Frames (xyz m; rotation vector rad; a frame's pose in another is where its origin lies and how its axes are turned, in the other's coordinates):
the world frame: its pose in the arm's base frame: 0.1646 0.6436 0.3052 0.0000 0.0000 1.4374
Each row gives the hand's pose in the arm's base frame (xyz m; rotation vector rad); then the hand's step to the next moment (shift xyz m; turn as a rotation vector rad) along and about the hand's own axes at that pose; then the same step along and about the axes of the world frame.
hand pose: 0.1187 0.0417 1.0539 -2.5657 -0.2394 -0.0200
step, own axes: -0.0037 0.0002 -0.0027 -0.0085 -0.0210 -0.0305
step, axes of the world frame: -0.0027 0.0032 0.0019 -0.0018 0.0108 0.0364
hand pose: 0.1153 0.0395 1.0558 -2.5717 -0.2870 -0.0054
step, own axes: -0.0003 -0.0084 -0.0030 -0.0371 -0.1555 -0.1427
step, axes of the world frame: 0.0050 0.0025 0.0069 0.0381 0.0660 0.2003
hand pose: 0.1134 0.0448 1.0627 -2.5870 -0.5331 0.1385
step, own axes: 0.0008 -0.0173 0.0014 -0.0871 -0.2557 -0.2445
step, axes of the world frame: 0.0140 0.0074 0.0072 0.0451 0.1285 0.3380
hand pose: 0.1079 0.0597 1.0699 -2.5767 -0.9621 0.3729
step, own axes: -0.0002 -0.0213 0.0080 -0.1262 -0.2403 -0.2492
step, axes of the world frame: 0.0146 0.0174 0.0018 0.0049 0.1413 0.3403
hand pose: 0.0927 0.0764 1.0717 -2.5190 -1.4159 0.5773
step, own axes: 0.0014 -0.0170 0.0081 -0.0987 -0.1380 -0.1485
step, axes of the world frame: 0.0077 0.0172 -0.0017 -0.0206 0.0881 0.2065
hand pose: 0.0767 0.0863 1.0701 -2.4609 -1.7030 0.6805
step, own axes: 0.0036 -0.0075 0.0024 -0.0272 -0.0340 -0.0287
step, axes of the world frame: 0.0048 0.0072 -0.0010 -0.0096 0.0251 0.0447
